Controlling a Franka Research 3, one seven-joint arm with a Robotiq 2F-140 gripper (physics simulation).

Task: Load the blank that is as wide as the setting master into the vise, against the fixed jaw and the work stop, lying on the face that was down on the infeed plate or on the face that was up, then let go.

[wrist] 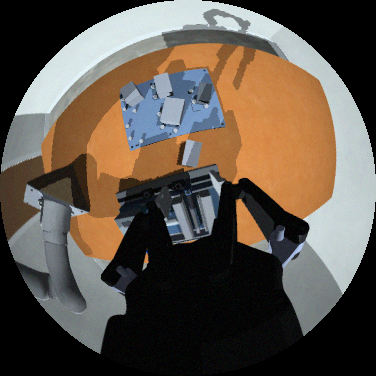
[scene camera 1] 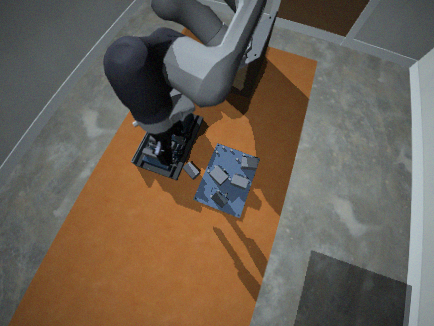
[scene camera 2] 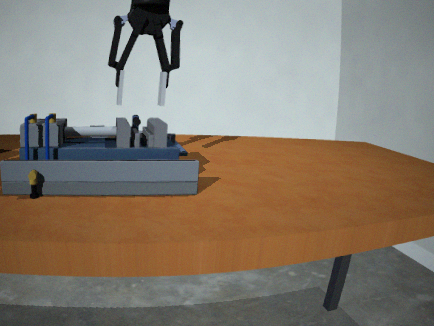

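My gripper (scene camera 2: 140, 103) (wrist: 189, 185) is partly open and empty, its fingertips above the vise (scene camera 1: 159, 171) (scene camera 2: 107, 153) (wrist: 200, 172). In scene camera 2, the fixed jaw (scene camera 2: 158, 132) is at the right and the moving jaw (scene camera 2: 123, 133) left of it, with low parts between them. No blank can be made out there. Several grey blanks lie on the blue infeed plate (scene camera 1: 228, 161) (wrist: 147, 131); one blank (scene camera 1: 218, 175) (wrist: 172, 111) is near its middle. A separate grey block (scene camera 1: 191, 170) (wrist: 191, 153) lies between vise and plate; whether it is the setting master is unclear.
A grey sloped panel on a box (scene camera 1: 260, 40) (wrist: 55, 190) stands on the table past the vise. Blue hoses (scene camera 2: 27, 137) rise at the vise's left end. A yellow-topped knob (scene camera 2: 33, 177) is in front of the base. Small pins stand on the infeed plate.
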